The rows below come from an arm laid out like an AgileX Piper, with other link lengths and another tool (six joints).
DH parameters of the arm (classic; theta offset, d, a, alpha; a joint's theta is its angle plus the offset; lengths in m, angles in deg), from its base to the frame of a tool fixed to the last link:
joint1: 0 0.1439 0 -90
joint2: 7.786 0 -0.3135 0
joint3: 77.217 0 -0.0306 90
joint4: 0 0.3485 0 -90
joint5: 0 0 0 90
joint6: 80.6 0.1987 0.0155 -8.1
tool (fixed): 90 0.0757 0 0
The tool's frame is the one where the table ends.
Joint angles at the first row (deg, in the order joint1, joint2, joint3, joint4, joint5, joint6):
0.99, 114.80, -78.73, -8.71, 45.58, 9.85
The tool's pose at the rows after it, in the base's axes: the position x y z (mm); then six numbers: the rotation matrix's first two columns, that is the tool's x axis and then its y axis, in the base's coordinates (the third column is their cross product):
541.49 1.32 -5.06 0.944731 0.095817 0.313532 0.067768 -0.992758 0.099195
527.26 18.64 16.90 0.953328 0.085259 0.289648 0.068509 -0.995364 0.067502
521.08 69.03 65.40 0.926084 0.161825 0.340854 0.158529 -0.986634 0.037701
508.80 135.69 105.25 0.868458 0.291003 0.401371 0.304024 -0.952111 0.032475
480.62 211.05 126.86 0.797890 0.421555 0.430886 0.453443 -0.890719 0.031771
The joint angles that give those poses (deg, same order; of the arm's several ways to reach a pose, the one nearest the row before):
0.99, 113.91, -78.85, -6.67, 49.54, 9.85
2.14, 111.09, -78.85, -4.39, 53.93, 9.61
6.63, 105.54, -78.85, -1.92, 56.40, 7.58
13.50, 101.11, -78.85, -0.78, 57.07, 5.27
22.05, 98.66, -78.85, -0.30, 57.67, 4.31

